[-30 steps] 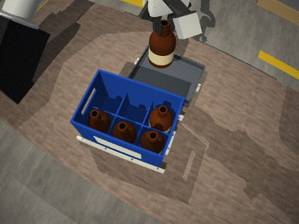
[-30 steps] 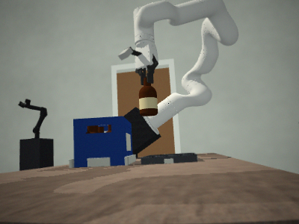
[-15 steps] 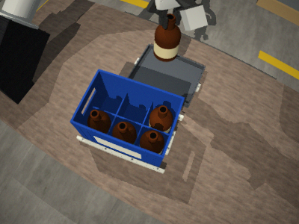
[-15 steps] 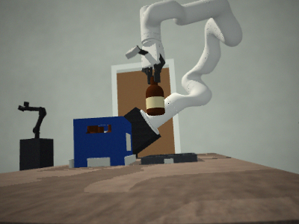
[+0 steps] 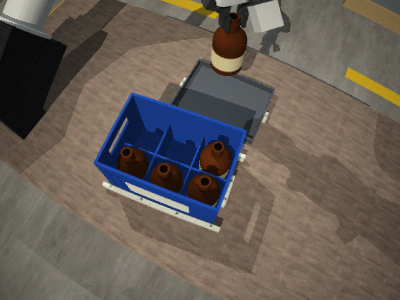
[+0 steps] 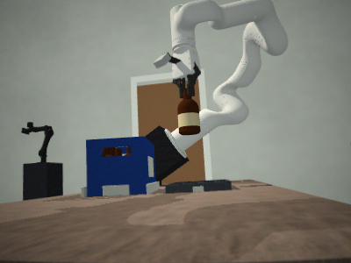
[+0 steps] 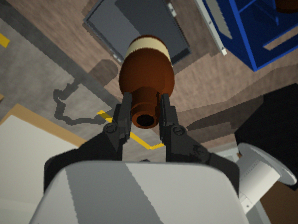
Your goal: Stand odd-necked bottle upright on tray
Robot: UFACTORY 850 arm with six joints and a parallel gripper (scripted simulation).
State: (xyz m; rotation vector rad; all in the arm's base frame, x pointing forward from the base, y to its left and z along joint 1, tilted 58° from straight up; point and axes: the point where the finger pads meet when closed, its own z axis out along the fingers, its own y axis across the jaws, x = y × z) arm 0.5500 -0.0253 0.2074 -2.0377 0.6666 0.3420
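The dark grey tray is 32 cm below my hand and 2 cm to the left of it. From my hand the other things lie so: blue crate 25 cm below, 24 cm to the right.
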